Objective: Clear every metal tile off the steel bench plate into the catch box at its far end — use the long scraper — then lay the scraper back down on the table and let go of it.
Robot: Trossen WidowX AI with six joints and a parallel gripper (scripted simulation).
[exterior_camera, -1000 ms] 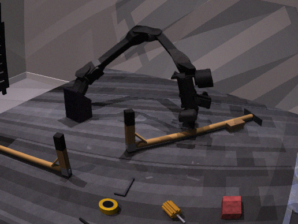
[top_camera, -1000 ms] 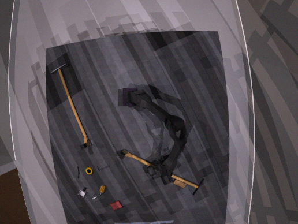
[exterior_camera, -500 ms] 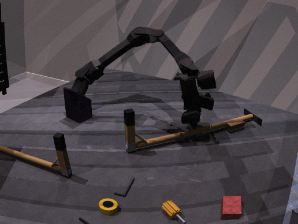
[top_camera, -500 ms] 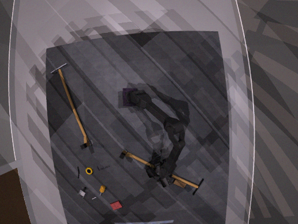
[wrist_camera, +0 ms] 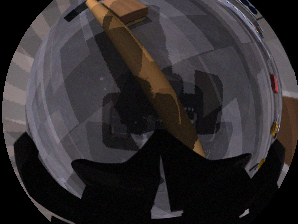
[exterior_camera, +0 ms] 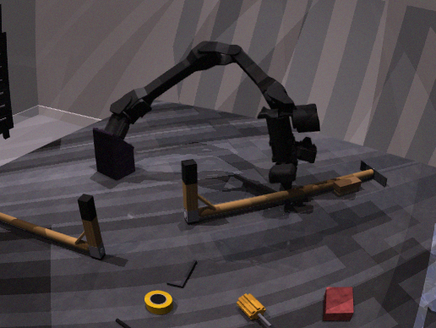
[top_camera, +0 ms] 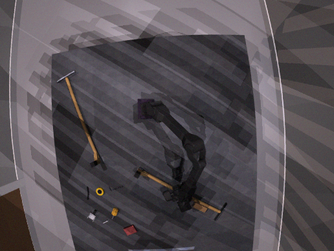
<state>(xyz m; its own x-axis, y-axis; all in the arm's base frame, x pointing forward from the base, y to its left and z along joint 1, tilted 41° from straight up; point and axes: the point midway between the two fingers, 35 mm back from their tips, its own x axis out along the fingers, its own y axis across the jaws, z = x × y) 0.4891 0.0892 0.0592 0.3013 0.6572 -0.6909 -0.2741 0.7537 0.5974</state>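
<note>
My gripper tip is 50 mm below the long wooden-handled scraper and 30 mm short of it. From my gripper tip the other things lie so: yellow-handled tool (440 mm to the right, 110 mm ahead); wooden block (150 mm ahead, 100 mm to the left); red block (360 mm to the right, 250 mm ahead).
</note>
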